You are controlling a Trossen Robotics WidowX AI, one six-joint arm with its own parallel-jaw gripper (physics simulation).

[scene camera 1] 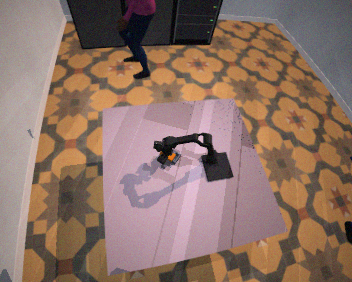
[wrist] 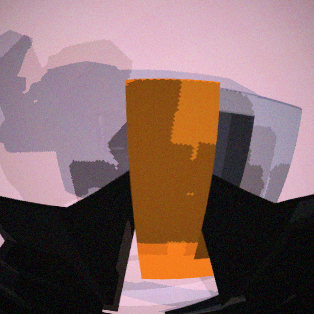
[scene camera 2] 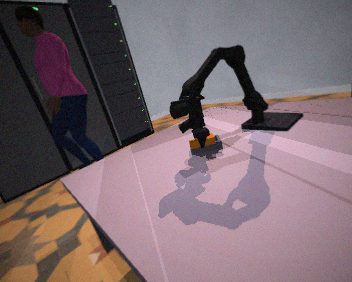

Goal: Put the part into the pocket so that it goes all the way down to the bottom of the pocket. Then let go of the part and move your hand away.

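Seen in the pictures: gripper, fingertip midpoint: (scene camera 1: 165, 157) (wrist: 165, 173) (scene camera 2: 202, 146); arm's base, link origin: (scene camera 1: 211, 160) (wrist: 241, 303) (scene camera 2: 257, 120).
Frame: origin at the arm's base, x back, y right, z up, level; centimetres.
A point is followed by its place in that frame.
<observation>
The orange part (scene camera 1: 172, 157) @(x -29.9, y 11.4, z 4.0 cm) (scene camera 2: 209, 140) @(x -32.8, y 11.1, z 3.0 cm) (wrist: 167, 165) @(x -35.2, y 16.4, z 4.1 cm) is a long block, held upright between the fingers of my gripper (scene camera 1: 167, 158) @(x -33.8, y 14.8, z 0.4 cm) (scene camera 2: 202, 143) @(x -33.8, y 14.8, z 0.4 cm) (wrist: 165, 173) @(x -33.8, y 14.8, z 0.4 cm), which is shut on it. The grey pocket block (scene camera 2: 214, 148) @(x -31.0, y 10.5, z -1.6 cm) (wrist: 284, 135) @(x -29.6, y 21.6, z 1.2 cm) is below and behind the part. In the wrist view, a dark strip of the pocket (wrist: 236, 145) @(x -31.0, y 19.0, z -0.3 cm) shows to the right of the part, so the part is off to the left of that stretch of opening. The part stands above the block in scene camera 2. Its lower end and the rest of the pocket are hidden.
The arm's black base plate (scene camera 1: 219, 168) @(x 3.4, y -8.2, z -0.5 cm) (scene camera 2: 280, 121) @(x -1.2, y -10.5, z -0.7 cm) stands on the pink table (scene camera 1: 200, 220) @(x -27.2, y -38.2, z -2.3 cm) (scene camera 2: 240, 250) @(x -73.6, y -15.0, z -2.4 cm). The arm's shadow falls across the table. A person in a pink top (scene camera 1: 140, 7) (scene camera 2: 57, 65) is beyond the table, near dark cabinets (scene camera 1: 100, 22) (scene camera 2: 20, 125).
</observation>
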